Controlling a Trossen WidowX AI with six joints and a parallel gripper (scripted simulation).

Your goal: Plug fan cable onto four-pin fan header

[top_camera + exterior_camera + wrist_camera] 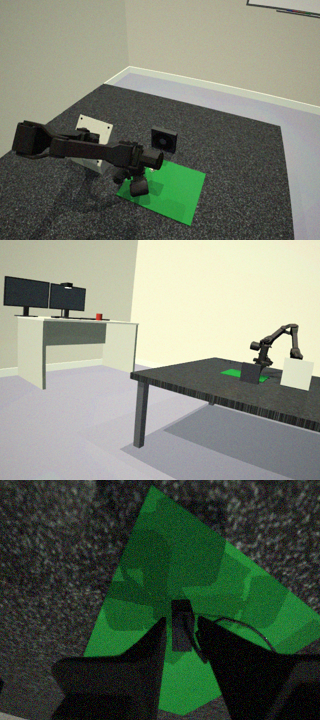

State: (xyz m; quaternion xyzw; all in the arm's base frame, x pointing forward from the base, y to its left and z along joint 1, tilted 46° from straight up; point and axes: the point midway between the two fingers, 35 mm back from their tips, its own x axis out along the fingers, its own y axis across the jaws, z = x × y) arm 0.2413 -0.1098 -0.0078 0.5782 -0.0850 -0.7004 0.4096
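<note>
Now: gripper tip 8 cm short of the green board, 4 cm to the right of it and 4 cm above it. The rest, counted from my gripper tip: black fan: 2 cm ahead, 23 cm to the left, 4 cm above; then dark plug: 1 cm ahead.
</note>
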